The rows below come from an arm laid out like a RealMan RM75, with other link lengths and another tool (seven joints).
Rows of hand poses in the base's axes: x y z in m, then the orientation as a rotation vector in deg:
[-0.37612, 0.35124, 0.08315, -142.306, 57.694, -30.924]
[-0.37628, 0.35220, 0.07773, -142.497, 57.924, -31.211]
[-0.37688, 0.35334, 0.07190, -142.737, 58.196, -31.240]
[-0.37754, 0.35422, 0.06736, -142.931, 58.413, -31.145]
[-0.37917, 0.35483, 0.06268, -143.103, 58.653, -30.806]
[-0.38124, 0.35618, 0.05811, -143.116, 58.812, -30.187]
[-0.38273, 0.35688, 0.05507, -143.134, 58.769, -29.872]
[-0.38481, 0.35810, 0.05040, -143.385, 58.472, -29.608]
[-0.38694, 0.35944, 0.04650, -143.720, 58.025, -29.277]
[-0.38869, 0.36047, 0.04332, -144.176, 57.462, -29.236]
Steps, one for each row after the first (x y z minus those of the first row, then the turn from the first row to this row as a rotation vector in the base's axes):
[-0.00016, 0.00096, -0.00542, -0.315, -0.024, -0.192]
[-0.00076, 0.00210, -0.01125, -0.571, 0.133, -0.362]
[-0.00142, 0.00298, -0.01579, -0.730, 0.326, -0.476]
[-0.00305, 0.00359, -0.02047, -0.773, 0.656, -0.565]
[-0.00512, 0.00494, -0.02504, -0.556, 1.058, -0.565]
[-0.00661, 0.00564, -0.02808, -0.437, 1.236, -0.477]
[-0.00869, 0.00686, -0.03275, -0.499, 1.416, -0.198]
[-0.01082, 0.00820, -0.03665, -0.585, 1.632, 0.207]
[-0.01257, 0.00923, -0.03983, -0.875, 1.702, 0.652]

